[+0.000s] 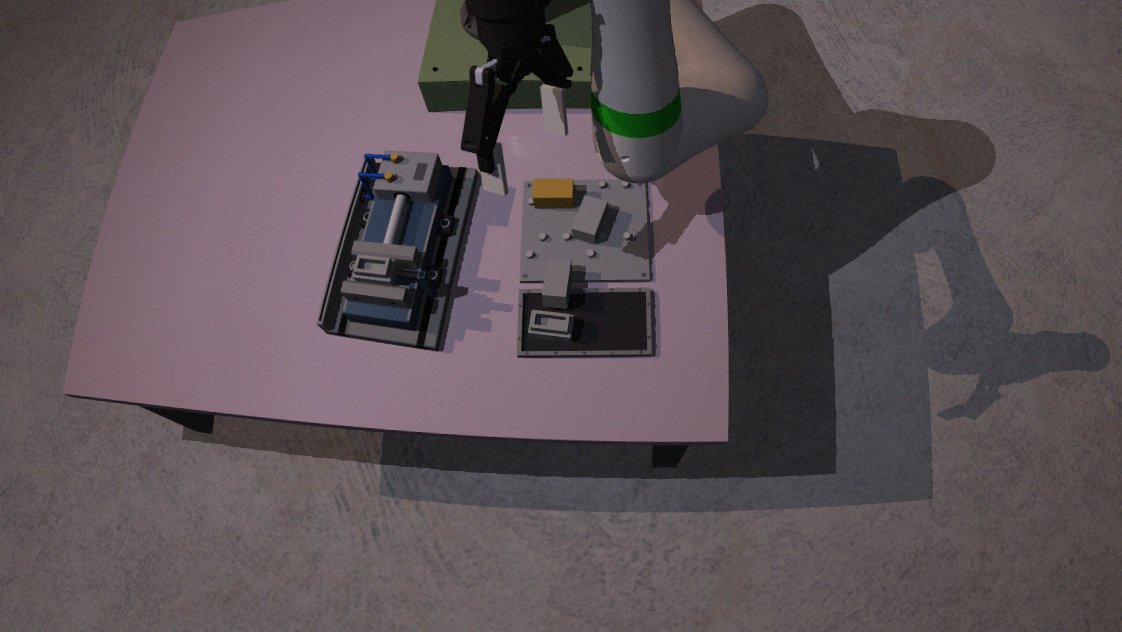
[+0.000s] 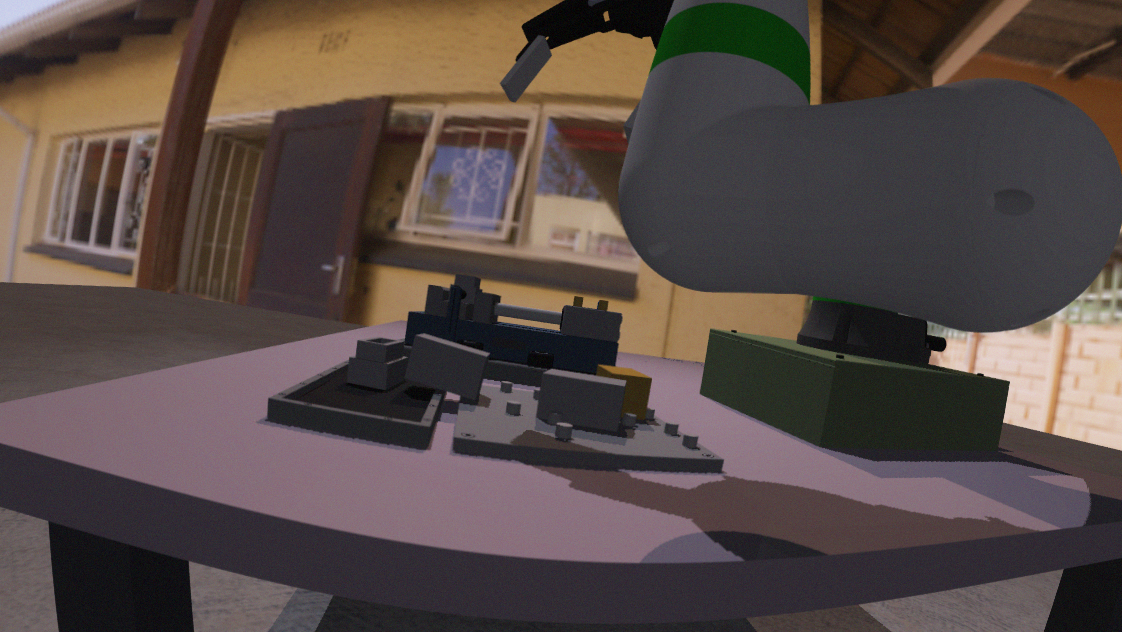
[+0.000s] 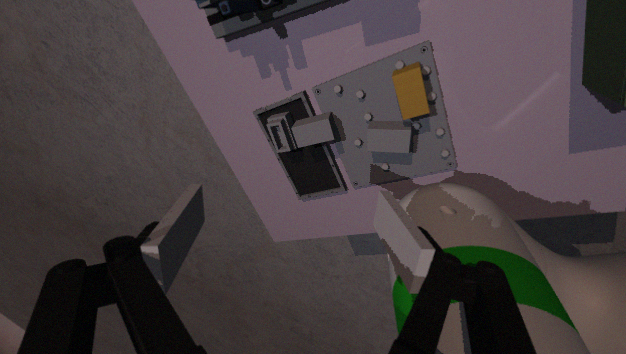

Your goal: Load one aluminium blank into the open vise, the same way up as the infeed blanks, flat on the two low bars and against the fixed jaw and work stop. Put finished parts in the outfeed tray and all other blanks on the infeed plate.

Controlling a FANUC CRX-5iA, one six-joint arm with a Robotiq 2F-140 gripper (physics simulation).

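Seen in the pictures: gripper, fingertip midpoint: (image 1: 527, 160) (image 2: 564, 112) (image 3: 292, 205); arm's base at its link origin: (image 2: 848, 351).
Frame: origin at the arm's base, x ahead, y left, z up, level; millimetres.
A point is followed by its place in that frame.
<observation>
My gripper (image 1: 527, 159) @(x 412, y 141, z 177 mm) (image 3: 292, 205) @(x 412, y 141, z 177 mm) is open and empty, high above the table. The vise (image 1: 376, 222) @(x 420, y -117, z -31 mm) (image 2: 510, 341) @(x 439, y -24, z -48 mm) has a pocketed part (image 1: 371, 278) @(x 526, y -84, z 10 mm) between its jaws; its bars are hidden. On the infeed plate (image 1: 620, 263) @(x 422, y 254, z -83 mm) (image 2: 510, 430) @(x 412, y 263, z -83 mm) (image 3: 345, 107) @(x 423, y 151, z -83 mm) lie a grey blank (image 1: 591, 218) @(x 370, y 205, z -49 mm) (image 2: 582, 398) @(x 366, y 219, z -63 mm) (image 3: 390, 137) @(x 360, y 196, z -49 mm), turned askew, and an orange-yellow block (image 1: 552, 193) @(x 337, y 142, z -47 mm) (image 2: 637, 392) @(x 317, y 169, z -60 mm) (image 3: 412, 91) @(x 325, y 136, z -47 mm). A second grey blank (image 1: 556, 284) @(x 483, y 172, z -42 mm) (image 2: 445, 367) @(x 473, y 187, z -61 mm) (image 3: 312, 131) @(x 471, y 166, z -43 mm) is tilted across the gap between plate and outfeed tray (image 1: 584, 353) @(x 566, y 222, z -79 mm) (image 2: 353, 430) @(x 500, y 308, z -89 mm) (image 3: 325, 194) @(x 496, y 307, z -78 mm). A pocketed part (image 1: 551, 335) @(x 551, y 174, z -65 mm) (image 2: 376, 372) @(x 526, y 200, z -72 mm) (image 3: 287, 146) @(x 524, y 187, z -50 mm) is in the tray.
The plate has several short upright pins. The green robot base (image 1: 502, 94) (image 2: 785, 392) @(x 146, y 107, z -52 mm) (image 3: 605, 50) @(x 143, y 134, z -49 mm) stands at the table's rear. The arm's grey link (image 1: 635, 70) @(x 332, y 262, z 280 mm) (image 2: 847, 196) @(x 275, y 383, z 66 mm) (image 3: 450, 215) @(x 302, y 202, z 120 mm) bends beside the gripper. Blue hooked fittings (image 1: 367, 175) @(x 365, y -135, z 18 mm) stand at the vise's rear.
</observation>
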